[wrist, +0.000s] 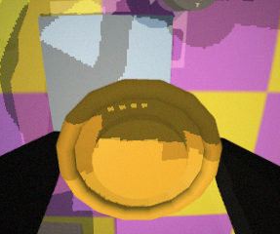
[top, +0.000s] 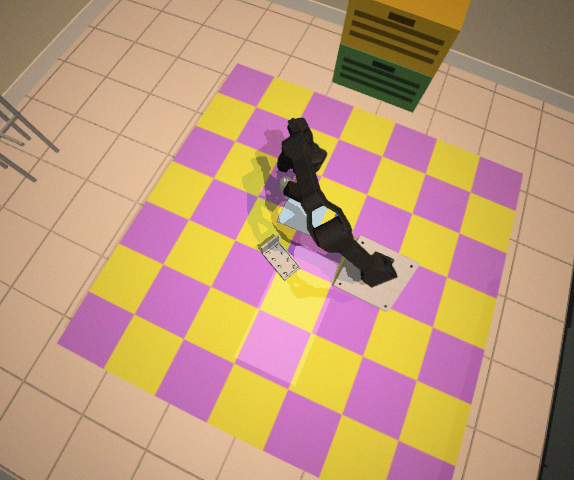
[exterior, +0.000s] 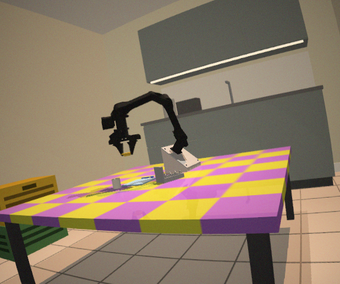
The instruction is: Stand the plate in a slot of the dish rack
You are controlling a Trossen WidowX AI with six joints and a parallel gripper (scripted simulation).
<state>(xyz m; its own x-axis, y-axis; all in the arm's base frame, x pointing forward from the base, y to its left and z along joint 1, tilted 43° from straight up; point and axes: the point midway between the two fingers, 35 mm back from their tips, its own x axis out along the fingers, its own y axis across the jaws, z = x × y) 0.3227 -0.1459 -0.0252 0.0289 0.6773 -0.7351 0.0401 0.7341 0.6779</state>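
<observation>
My gripper tip is now 220 mm to the right of the grey dish rack, 130 mm above it and 30 mm past it. The rest, counted from my gripper tip: beige cup: 130 mm below, 80 mm ahead, 40 mm to the right; yellow plate: 10 mm above; light blue mat: 150 mm below, 30 mm to the left, 20 mm behind.
</observation>
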